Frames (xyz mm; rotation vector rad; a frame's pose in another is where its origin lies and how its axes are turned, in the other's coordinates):
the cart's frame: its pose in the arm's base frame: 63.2 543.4 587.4 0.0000 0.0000 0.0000
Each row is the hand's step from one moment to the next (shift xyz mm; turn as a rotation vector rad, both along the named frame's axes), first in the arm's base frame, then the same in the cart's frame.
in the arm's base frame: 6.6 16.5 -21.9 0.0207 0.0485 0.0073
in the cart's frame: 6.6 16.5 -21.9 0.0207 0.0485 0.0073
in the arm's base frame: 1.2 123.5 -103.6 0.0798 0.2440 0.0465
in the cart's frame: 1.2 123.5 -103.6 0.0798 0.2440 0.0465
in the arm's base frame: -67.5 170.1 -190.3 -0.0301 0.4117 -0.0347
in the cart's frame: -67.5 170.1 -190.3 -0.0301 0.4117 -0.0347
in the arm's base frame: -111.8 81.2 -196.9 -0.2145 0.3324 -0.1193
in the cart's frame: -111.8 81.2 -196.9 -0.2145 0.3324 -0.1193
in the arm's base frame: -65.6 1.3 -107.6 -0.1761 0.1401 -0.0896
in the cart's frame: -65.6 1.3 -107.6 -0.1761 0.1401 -0.0896
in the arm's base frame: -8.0 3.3 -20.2 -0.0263 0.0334 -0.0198
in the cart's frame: -8.0 3.3 -20.2 -0.0263 0.0334 -0.0198
